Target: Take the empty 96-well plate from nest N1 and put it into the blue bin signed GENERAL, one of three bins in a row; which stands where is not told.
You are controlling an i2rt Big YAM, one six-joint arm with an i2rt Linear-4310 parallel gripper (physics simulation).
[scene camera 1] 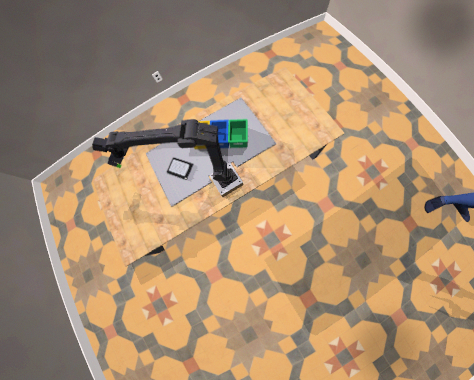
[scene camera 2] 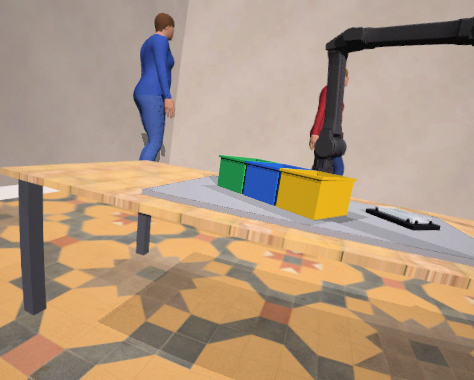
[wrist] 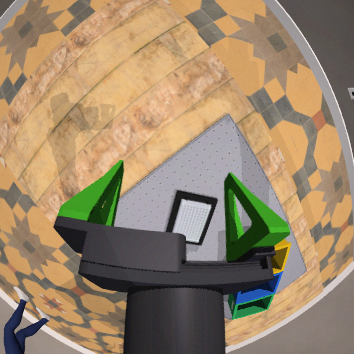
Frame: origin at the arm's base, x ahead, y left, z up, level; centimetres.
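Where they show: gripper, fingertip midpoint: (scene camera 1: 120, 157) (wrist: 176, 170); arm's base, origin of the base link: (scene camera 1: 226, 178).
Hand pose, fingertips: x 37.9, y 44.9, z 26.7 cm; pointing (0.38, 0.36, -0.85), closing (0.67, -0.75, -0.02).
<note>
Each offset is from my fingertips to the centre of the thing. "*": to the spot under its first point. Level surfaces: height alone.
The pale 96-well plate {dy -21.5, dx -10.6, dz -30.1 cm} (scene camera 1: 179, 168) (scene camera 2: 406, 215) (wrist: 194, 221) lies flat in the black nest {dy -21.5, dx -10.6, dz -30.9 cm} (scene camera 2: 425, 227) (wrist: 197, 195) on the grey mat {dz -32.0 cm} (scene camera 1: 172, 196) (wrist: 222, 137). The blue bin (scene camera 1: 219, 132) (scene camera 2: 261, 183) (wrist: 261, 287) stands in the middle of the row of three; its sign cannot be read, and the arm partly covers it in scene camera 1. My gripper (wrist: 176, 170) is open and empty, high above the table; the plate shows beyond and between its green fingers in the wrist view. Scene camera 2 does not show the gripper.
The green bin (scene camera 1: 238, 131) (scene camera 2: 232, 174) (wrist: 252, 305) and the yellow bin {* dy -47.6, dx +8.6, dz -26.6 cm} (scene camera 2: 315, 196) (wrist: 283, 256) stand on either side of the blue one. The arm passes over the yellow bin in scene camera 1. A person in blue (scene camera 2: 152, 75) and one in red (scene camera 2: 321, 112) stand beyond the table.
</note>
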